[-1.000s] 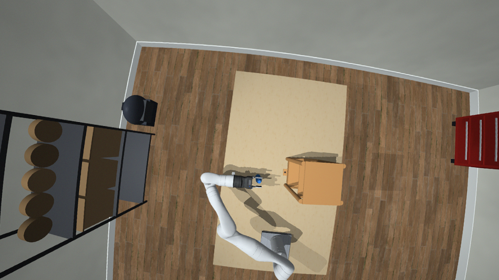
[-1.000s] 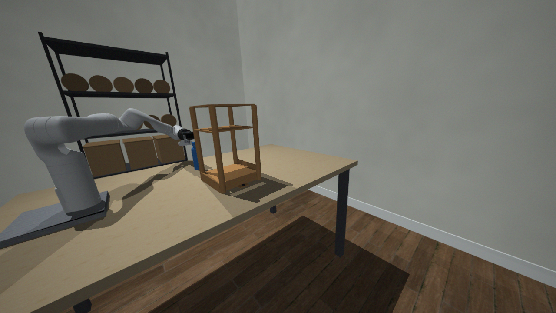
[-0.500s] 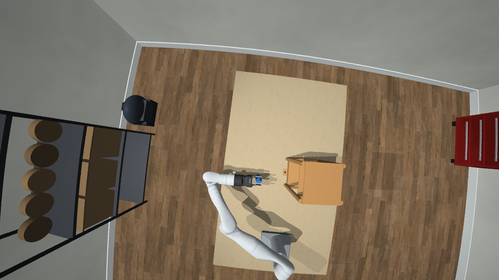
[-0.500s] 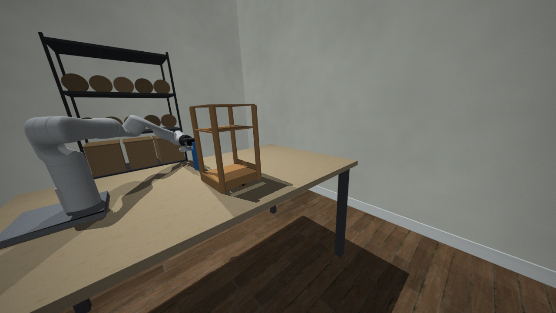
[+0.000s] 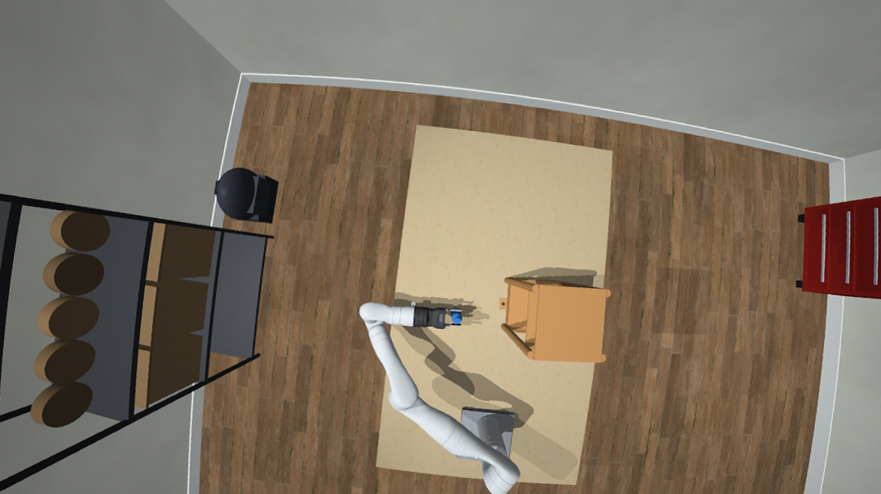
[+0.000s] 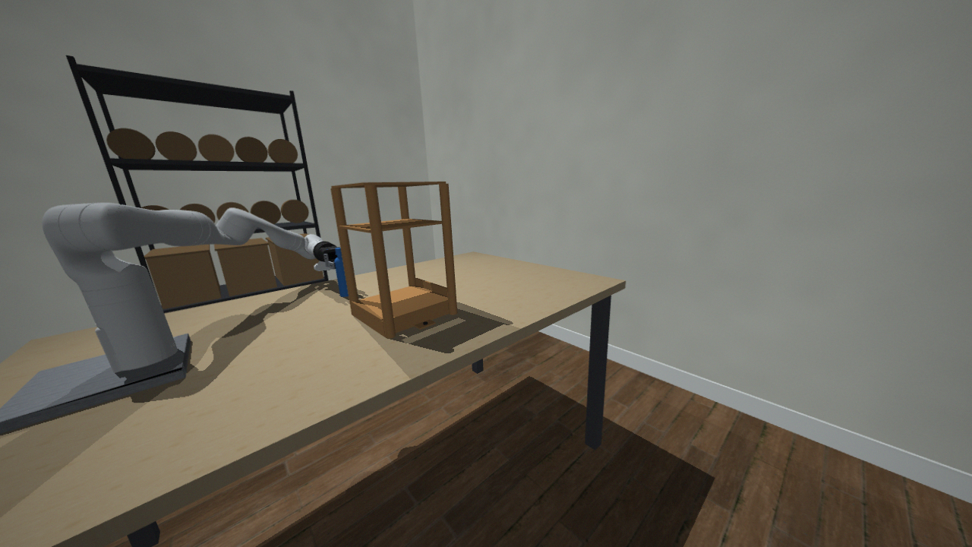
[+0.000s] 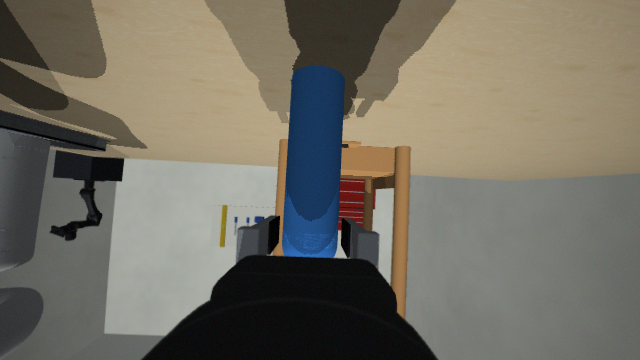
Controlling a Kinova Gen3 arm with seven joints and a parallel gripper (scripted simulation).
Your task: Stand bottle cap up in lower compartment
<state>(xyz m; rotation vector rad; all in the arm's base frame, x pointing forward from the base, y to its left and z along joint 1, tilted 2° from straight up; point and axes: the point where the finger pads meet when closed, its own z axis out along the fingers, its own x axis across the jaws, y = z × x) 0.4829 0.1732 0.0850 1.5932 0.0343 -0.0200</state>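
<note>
Now: hand right at the bottle. Round my hand: wooden shelving unit 33 cm to the right, 7 cm above, 5 cm ahead.
</note>
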